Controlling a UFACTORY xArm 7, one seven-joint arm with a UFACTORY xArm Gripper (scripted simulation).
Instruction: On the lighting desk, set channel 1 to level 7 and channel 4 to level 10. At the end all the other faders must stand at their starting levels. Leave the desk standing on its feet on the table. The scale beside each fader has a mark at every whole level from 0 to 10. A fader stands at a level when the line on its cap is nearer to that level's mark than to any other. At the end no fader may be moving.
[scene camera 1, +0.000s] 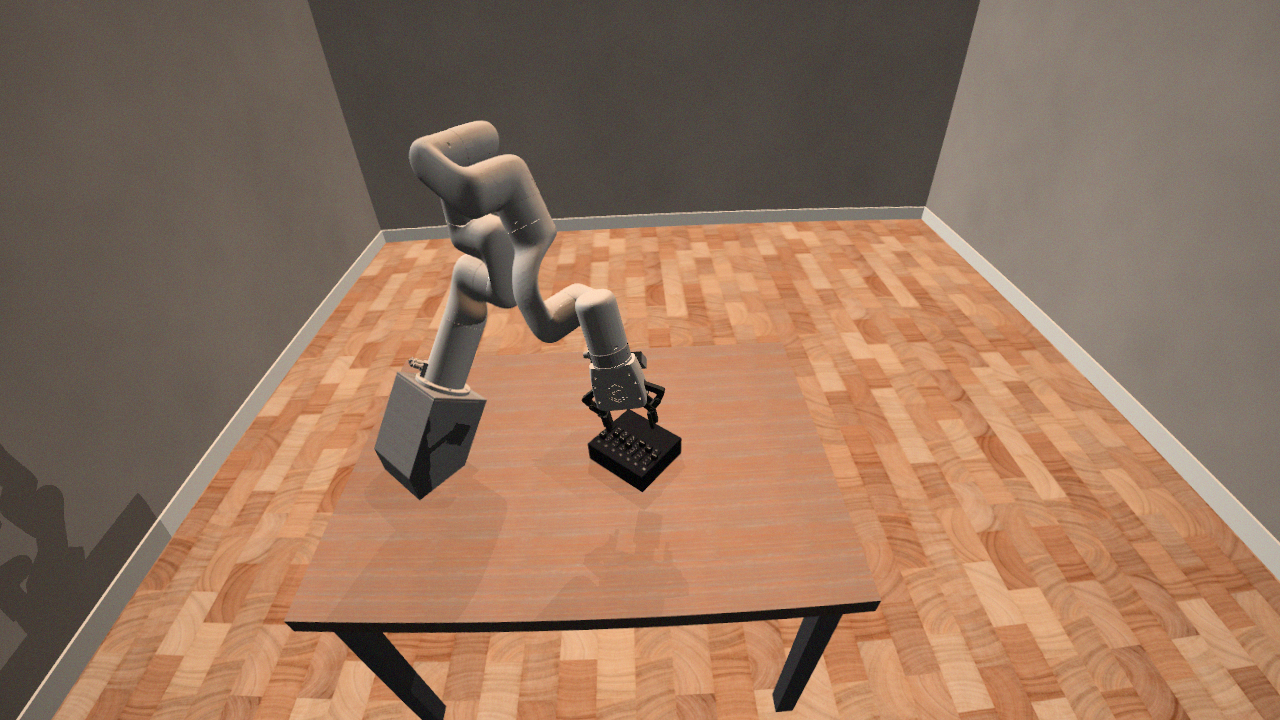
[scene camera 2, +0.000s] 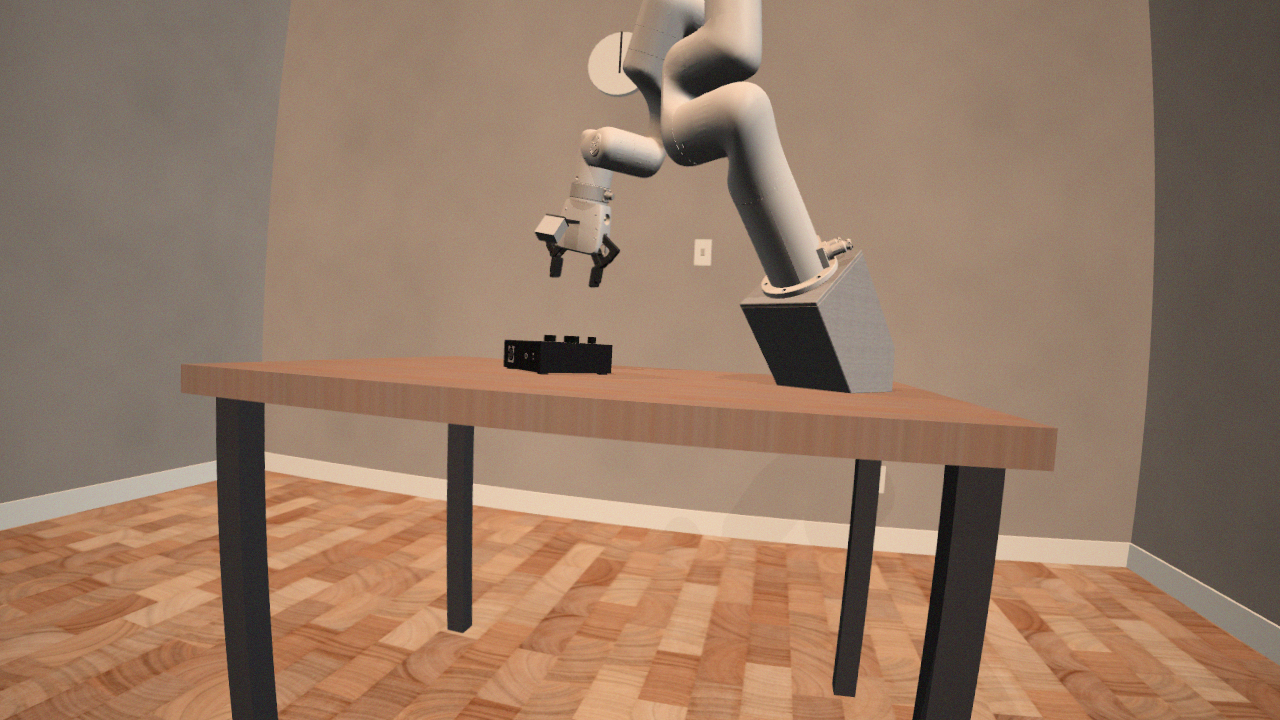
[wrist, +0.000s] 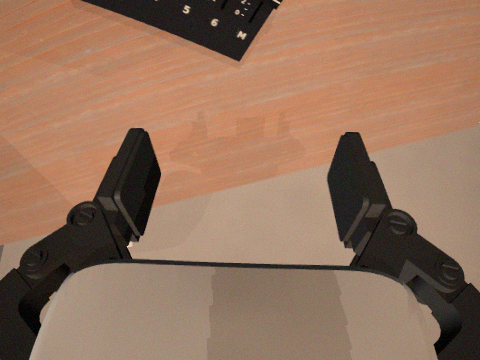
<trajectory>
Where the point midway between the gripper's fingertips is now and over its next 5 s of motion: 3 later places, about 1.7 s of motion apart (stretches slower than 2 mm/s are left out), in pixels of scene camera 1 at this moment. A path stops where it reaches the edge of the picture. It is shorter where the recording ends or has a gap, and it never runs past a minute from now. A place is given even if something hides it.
My gripper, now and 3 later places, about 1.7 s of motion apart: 632, 426; 610, 427; 592, 428; 593, 437
</trajectory>
